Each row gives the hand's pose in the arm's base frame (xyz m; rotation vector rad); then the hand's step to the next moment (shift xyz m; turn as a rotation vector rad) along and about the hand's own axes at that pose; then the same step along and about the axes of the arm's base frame.
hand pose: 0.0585 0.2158 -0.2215 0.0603 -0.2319 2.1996
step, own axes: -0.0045 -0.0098 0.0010 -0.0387 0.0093 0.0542
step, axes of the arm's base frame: 0.0105 0.0019 0.0018 0.0135 -0.0463 0.0469
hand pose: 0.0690 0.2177 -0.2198 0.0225 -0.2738 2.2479
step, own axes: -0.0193 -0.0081 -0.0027 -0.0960 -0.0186 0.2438
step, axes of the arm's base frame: 0.0187 -0.0092 -0.0032 0.0569 -0.1115 0.2310
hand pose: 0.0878 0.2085 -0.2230 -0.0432 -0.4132 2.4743
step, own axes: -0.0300 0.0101 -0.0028 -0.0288 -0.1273 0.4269
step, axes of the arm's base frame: 0.0187 -0.0245 -0.0077 0.0421 -0.0414 0.4425
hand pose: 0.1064 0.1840 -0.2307 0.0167 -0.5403 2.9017
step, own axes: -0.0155 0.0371 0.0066 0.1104 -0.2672 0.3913
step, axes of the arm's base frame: 0.0081 -0.0392 -0.0077 -0.0675 0.1249 0.4653
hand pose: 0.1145 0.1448 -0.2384 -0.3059 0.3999 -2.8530
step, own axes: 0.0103 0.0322 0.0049 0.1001 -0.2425 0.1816
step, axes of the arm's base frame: -0.0018 -0.0340 -0.0031 -0.1025 0.1555 0.2591
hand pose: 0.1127 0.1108 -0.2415 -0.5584 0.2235 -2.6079
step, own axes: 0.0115 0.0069 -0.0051 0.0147 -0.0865 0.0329
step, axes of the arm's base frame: -0.0087 -0.0112 -0.0023 -0.0330 0.0673 0.0563
